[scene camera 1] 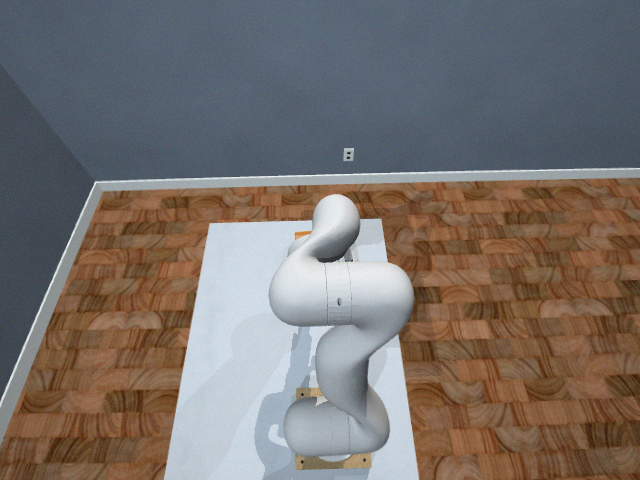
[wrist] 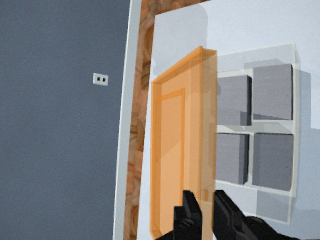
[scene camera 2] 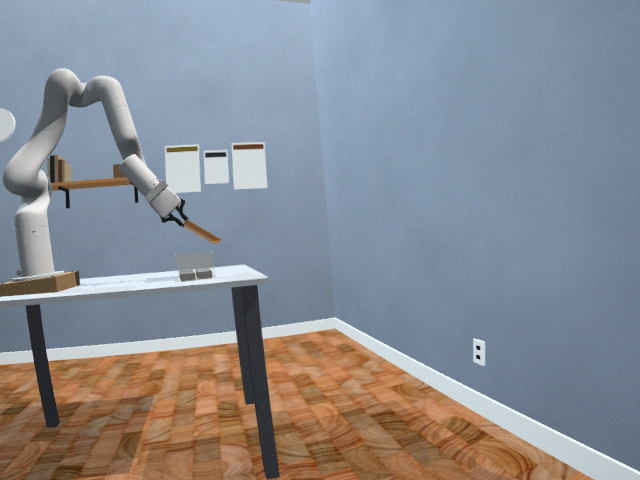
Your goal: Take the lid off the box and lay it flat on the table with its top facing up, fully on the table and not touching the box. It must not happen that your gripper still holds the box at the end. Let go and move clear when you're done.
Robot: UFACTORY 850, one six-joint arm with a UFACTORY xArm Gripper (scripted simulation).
Labels:
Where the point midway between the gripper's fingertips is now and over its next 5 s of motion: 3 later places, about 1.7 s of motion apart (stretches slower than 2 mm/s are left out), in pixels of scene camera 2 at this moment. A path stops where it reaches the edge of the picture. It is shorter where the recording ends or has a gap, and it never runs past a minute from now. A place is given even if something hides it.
The gripper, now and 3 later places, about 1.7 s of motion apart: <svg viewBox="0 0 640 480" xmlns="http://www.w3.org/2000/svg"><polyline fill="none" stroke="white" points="186,224 178,227 175,228 176,236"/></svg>

